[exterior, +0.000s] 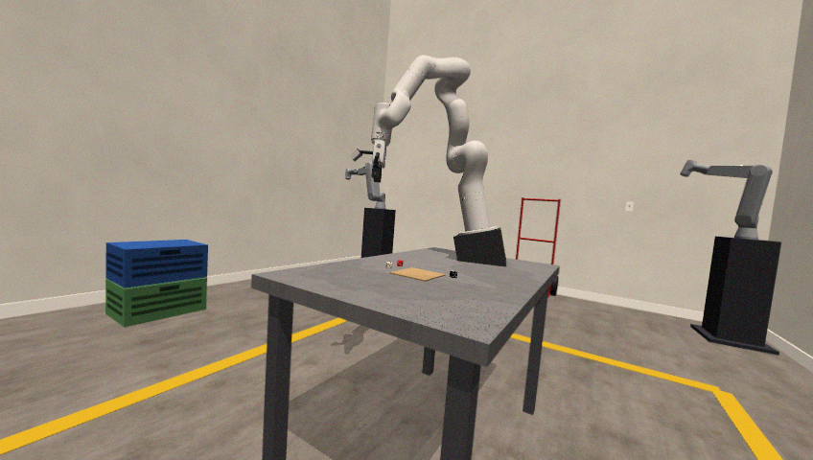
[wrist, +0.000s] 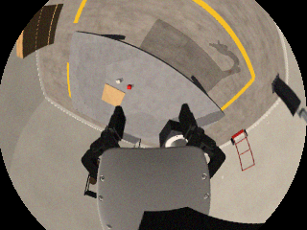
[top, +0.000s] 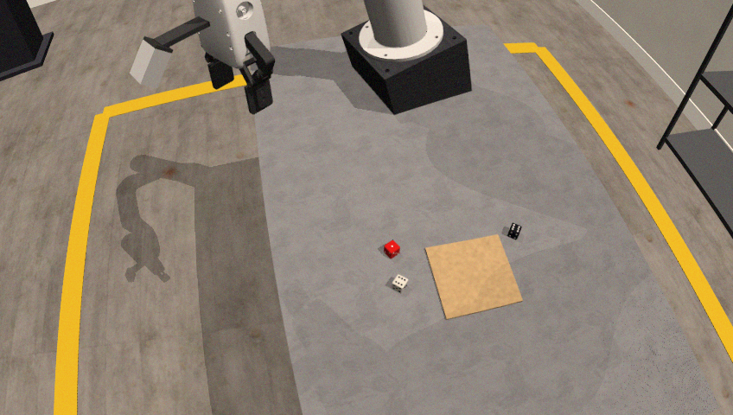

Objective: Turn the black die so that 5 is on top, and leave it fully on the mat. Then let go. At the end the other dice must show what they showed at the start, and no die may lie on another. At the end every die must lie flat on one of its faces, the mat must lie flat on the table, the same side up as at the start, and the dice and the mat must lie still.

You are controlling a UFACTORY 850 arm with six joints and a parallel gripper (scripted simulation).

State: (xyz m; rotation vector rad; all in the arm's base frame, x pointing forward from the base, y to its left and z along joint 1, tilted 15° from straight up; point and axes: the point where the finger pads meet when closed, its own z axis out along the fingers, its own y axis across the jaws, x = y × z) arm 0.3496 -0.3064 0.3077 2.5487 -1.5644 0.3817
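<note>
My gripper is now 33 cm above the white die, 18 cm to the right of it and 15 cm short of it. Also, from my hand: mat: 34 cm below, 30 cm to the left, 17 cm ahead; black die: 41 cm to the left, 33 cm below, 12 cm ahead; red die: 33 cm below, 19 cm to the left, 8 cm ahead.
</note>
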